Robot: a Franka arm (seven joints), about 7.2 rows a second.
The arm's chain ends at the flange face. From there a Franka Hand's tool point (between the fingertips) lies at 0.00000 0.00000 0.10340 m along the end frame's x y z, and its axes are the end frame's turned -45 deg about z.
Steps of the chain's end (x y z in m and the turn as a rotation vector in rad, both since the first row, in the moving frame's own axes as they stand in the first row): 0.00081, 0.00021, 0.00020, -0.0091, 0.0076, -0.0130; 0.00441, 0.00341, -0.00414, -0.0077, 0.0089, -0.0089; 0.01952, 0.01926, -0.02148, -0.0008, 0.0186, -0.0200; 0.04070, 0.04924, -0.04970, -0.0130, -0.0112, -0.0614; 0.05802, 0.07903, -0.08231, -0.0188, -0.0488, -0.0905; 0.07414, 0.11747, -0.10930, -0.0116, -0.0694, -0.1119; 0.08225, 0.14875, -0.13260, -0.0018, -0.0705, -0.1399
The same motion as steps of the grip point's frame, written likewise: 0.00032, 0.00194, 0.00019, -0.0118, -0.0011, -0.0130; 0.00080, 0.00674, -0.00415, -0.0117, 0.0008, -0.0089; 0.00150, 0.02883, -0.02150, -0.0137, 0.0126, -0.0200; -0.00780, 0.06378, -0.04972, -0.0013, -0.0171, -0.0614; -0.01989, 0.09494, -0.08245, 0.0212, -0.0478, -0.0905; -0.03678, 0.13161, -0.10956, 0.0409, -0.0573, -0.1119; -0.05264, 0.15871, -0.13286, 0.0486, -0.0511, -0.1399
